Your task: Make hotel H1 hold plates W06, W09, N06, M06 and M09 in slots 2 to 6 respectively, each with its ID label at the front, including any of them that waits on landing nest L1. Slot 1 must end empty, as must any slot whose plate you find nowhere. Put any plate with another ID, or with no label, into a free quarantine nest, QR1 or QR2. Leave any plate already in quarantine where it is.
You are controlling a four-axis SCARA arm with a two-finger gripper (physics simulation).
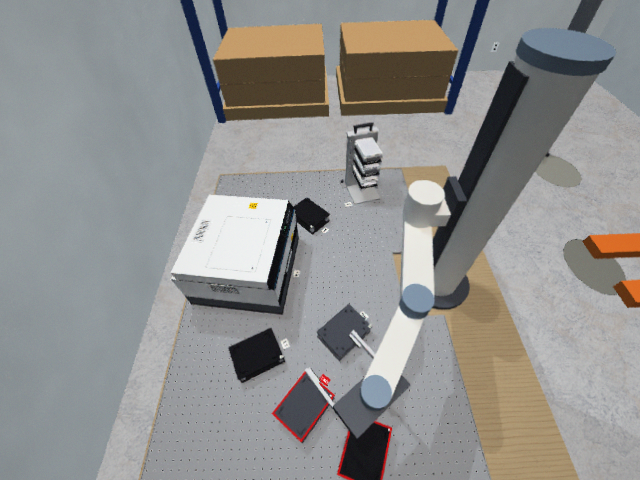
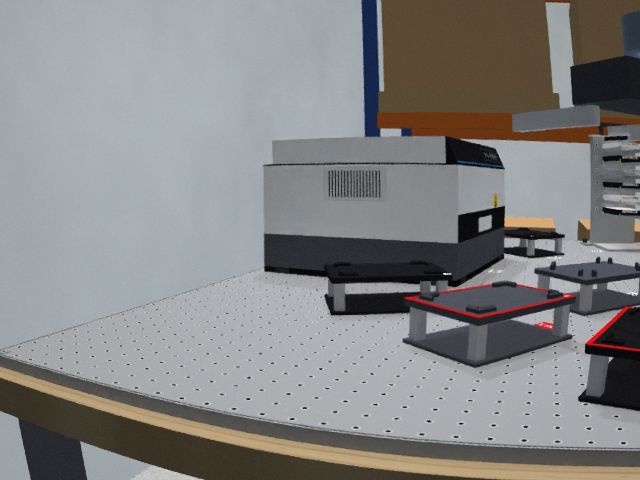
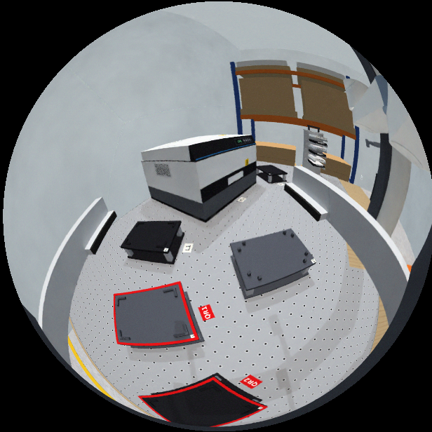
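Where they show: gripper, between the fingertips: (image 1: 329, 350) (image 2: 566, 128); arm's base, origin of its link: (image 1: 436, 282).
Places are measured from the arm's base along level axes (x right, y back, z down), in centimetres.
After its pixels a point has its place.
Observation:
Hotel H1 (image 1: 349, 160) {y -32.6, x 58.3, z -18.9 cm} (image 2: 596, 191) {y -32.5, x 58.4, z -16.6 cm} (image 3: 306, 150) stands upright at the bench's far end and holds a stack of pale plates (image 1: 368, 148) {y -25.2, x 51.9, z -30.0 cm} (image 3: 317, 150); their IDs and exact slots are too small to read. Landing nest L1 (image 1: 257, 355) {y -71.1, x -29.4, z -6.3 cm} (image 2: 387, 271) {y -71.2, x -30.1, z -6.3 cm} (image 3: 152, 235) is black and bears no plate. Red-edged nests QR1 (image 1: 303, 408) {y -55.1, x -46.2, z -6.3 cm} (image 2: 496, 299) {y -54.7, x -45.9, z -6.3 cm} (image 3: 155, 315) and QR2 (image 1: 364, 454) {y -37.5, x -58.5, z -6.3 cm} (image 2: 625, 330) {y -41.3, x -58.1, z -6.3 cm} (image 3: 200, 402) show no plate; part of QR2 is hidden or cut off. My gripper (image 1: 330, 352) {y -46.4, x -34.6, z -25.7 cm} (image 3: 193, 187) is open and empty, high above the bench between QR1 and the grey pegged nest, far from H1.
A large white instrument (image 1: 237, 242) {y -78.0, x 4.9, z -25.9 cm} (image 2: 361, 206) {y -81.3, x -9.8, z -13.9 cm} (image 3: 172, 175) stands at the left. A grey pegged nest (image 1: 342, 330) {y -41.3, x -21.6, z -6.3 cm} (image 2: 589, 272) {y -42.0, x -24.4, z -6.3 cm} (image 3: 272, 260) stands mid-bench. Another black nest (image 1: 311, 214) {y -52.0, x 35.2, z -6.3 cm} (image 2: 535, 235) {y -50.8, x 29.7, z -6.3 cm} (image 3: 272, 171) is between the instrument and H1. The arm's column (image 1: 516, 170) {y -1.4, x -7.4, z -65.2 cm} rises at the right.

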